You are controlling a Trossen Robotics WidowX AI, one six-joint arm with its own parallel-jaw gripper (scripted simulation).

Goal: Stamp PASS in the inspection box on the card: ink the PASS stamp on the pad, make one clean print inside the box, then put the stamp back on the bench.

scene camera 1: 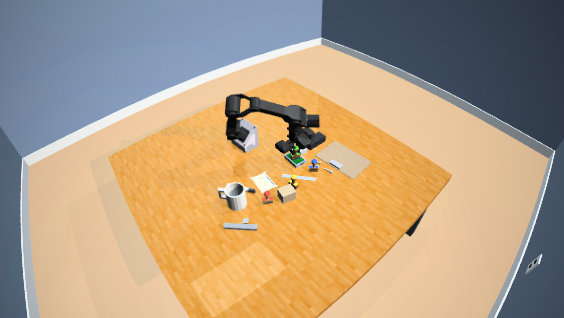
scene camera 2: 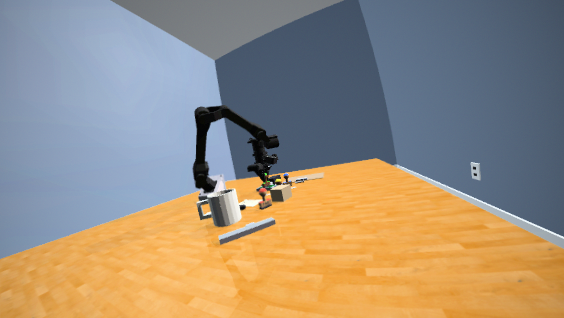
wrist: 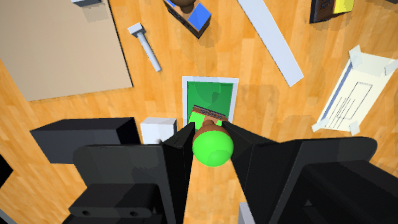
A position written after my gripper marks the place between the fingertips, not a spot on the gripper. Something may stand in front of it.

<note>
I see my gripper (wrist: 208, 125), a green-knobbed stamp (wrist: 212, 145), a mug (scene camera 2: 224, 208), a tan mat (scene camera 1: 337, 155) and a black block (wrist: 58, 140).
The tan mat is seen too in the wrist view (wrist: 55, 55). The wrist view does not show the mug: it is out of frame.
</note>
